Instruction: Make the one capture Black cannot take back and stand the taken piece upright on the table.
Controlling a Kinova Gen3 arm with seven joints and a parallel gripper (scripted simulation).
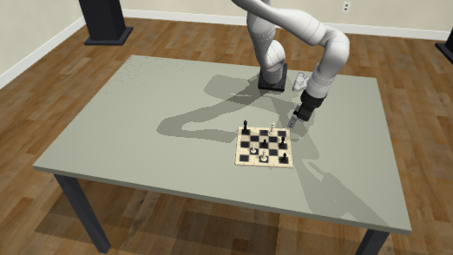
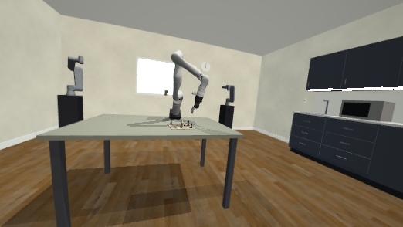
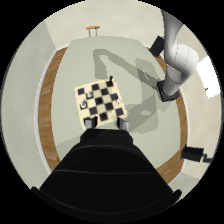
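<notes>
My gripper is now 100 mm to the left of the chessboard and 150 mm above it.
</notes>
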